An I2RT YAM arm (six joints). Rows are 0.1 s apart.
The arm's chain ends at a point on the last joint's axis. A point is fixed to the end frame.
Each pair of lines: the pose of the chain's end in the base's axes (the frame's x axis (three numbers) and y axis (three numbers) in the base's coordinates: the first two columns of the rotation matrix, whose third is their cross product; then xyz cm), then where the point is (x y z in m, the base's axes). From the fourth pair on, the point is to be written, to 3 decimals.
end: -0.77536, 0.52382, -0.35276, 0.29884, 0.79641, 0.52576, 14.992, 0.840, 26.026
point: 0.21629 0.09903 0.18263
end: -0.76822, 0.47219, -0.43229, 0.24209, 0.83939, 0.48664, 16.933, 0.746, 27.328
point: 0.23747 0.09497 0.19364
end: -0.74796, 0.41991, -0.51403, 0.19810, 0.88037, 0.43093, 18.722, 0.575, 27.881
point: 0.25867 0.08808 0.19658
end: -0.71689, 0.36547, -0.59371, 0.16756, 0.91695, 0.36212, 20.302, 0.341, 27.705
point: 0.279 0.079 0.192
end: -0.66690, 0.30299, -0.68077, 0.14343, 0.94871, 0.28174, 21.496, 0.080, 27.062
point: 0.298 0.068 0.185
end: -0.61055, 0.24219, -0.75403, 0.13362, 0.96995, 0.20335, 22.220, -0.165, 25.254
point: 0.312 0.057 0.168
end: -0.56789, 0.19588, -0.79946, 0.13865, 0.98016, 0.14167, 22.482, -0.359, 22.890
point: 0.320 0.047 0.145
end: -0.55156, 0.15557, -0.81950, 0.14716, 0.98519, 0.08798, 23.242, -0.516, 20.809
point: 0.329 0.040 0.123
